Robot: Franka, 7 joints.
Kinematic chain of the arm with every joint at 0, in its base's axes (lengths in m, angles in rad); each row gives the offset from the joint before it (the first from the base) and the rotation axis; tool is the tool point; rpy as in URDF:
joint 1: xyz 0 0 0.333 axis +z
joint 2: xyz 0 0 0 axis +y
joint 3: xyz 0 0 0.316 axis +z
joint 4: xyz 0.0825 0 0 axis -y
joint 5: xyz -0.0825 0 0.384 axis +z
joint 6: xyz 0 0 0 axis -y
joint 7: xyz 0.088 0 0 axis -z
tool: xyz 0 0 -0.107 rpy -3.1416 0 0
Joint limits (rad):
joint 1: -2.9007..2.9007
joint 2: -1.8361..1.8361
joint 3: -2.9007..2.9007
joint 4: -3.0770..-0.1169
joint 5: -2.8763..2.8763
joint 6: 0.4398..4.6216
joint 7: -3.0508..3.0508
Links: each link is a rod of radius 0.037 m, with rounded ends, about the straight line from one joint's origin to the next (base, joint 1, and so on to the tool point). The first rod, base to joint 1, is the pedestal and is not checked.
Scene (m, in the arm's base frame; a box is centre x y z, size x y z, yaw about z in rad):
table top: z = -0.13
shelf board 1: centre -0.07 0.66 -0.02 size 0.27 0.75 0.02 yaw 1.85
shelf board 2: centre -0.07 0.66 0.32 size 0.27 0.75 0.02 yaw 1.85
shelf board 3: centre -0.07 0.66 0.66 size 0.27 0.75 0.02 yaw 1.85
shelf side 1: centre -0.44 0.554 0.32 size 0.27 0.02 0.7 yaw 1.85
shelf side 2: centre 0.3 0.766 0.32 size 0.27 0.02 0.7 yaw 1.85
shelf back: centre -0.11 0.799 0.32 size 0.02 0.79 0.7 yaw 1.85
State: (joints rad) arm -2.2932 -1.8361 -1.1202 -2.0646 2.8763 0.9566 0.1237
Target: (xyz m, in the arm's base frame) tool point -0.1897 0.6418 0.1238
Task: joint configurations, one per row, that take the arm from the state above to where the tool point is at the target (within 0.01 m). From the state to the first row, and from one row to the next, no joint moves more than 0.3 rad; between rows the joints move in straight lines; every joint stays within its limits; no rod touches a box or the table.
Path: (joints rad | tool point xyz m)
1: -2.4734 -1.8361 -1.2332 -2.3168 2.8763 0.8235 -0.0801 | -0.0801 0.5286 0.4699
2: -2.6535 -1.8361 -1.3461 -2.5690 2.8763 0.6903 -0.2839 | -0.0612 0.4617 0.4301
3: -2.8337 -1.8361 -1.4591 -2.8213 2.8763 0.5572 -0.4876 | -0.0417 0.3873 0.3922
4: -2.7719 -1.7754 -1.6824 -2.7679 2.8763 0.6055 -0.2839 | -0.0843 0.4036 0.3084
5: -2.7100 -1.7146 -1.9058 -2.7145 2.8763 0.6538 -0.0801 | -0.1106 0.4008 0.2168
6: -2.6482 -1.6539 -2.1291 -2.6611 2.8763 0.7021 0.1237 | -0.1151 0.3817 0.1238
7: -2.5291 -1.6994 -2.0498 -2.4271 2.8763 0.8054 0.1237 | -0.1377 0.4553 0.1183
8: -2.4101 -1.7450 -1.9704 -2.1932 2.8763 0.9087 0.1237 | -0.1588 0.5244 0.1193
9: -2.2910 -1.7905 -1.8911 -1.9592 2.8763 1.0120 0.1237 | -0.1766 0.5871 0.1226
10: -2.1720 -1.8361 -1.8117 -1.7252 2.8763 1.1153 0.1237 | -0.1897 0.6418 0.1238

